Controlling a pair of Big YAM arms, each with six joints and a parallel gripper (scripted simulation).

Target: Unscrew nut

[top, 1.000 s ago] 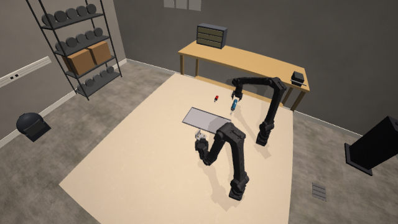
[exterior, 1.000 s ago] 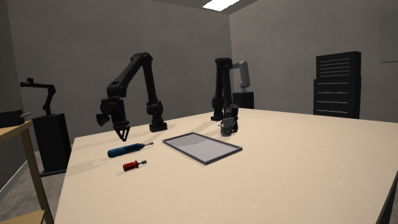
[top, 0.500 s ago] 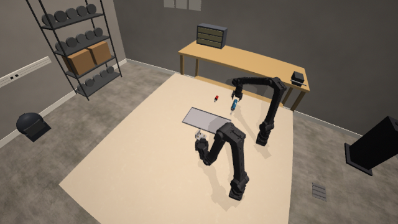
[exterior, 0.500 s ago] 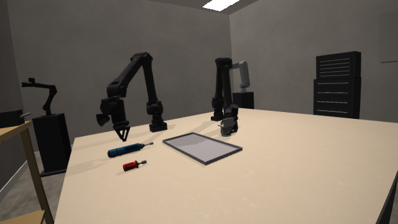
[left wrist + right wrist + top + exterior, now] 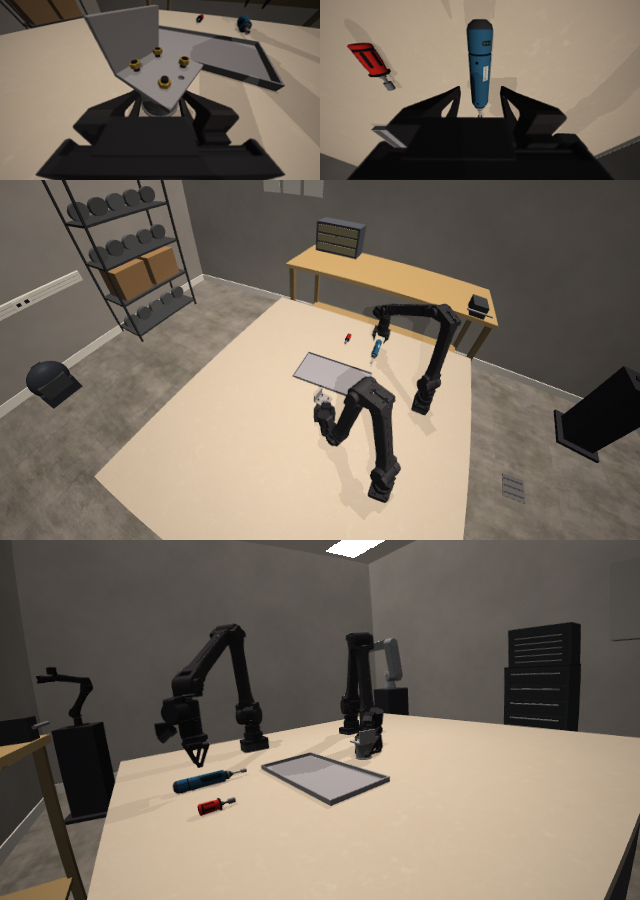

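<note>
My left gripper is now 10 mm below the joint module. From my left hand the other things lie so: red-handled tool 170 mm ahead, 550 mm to the right, 10 mm below; bracket 50 mm above; grey tray 70 mm ahead, 220 mm to the right, 20 mm below.
</note>
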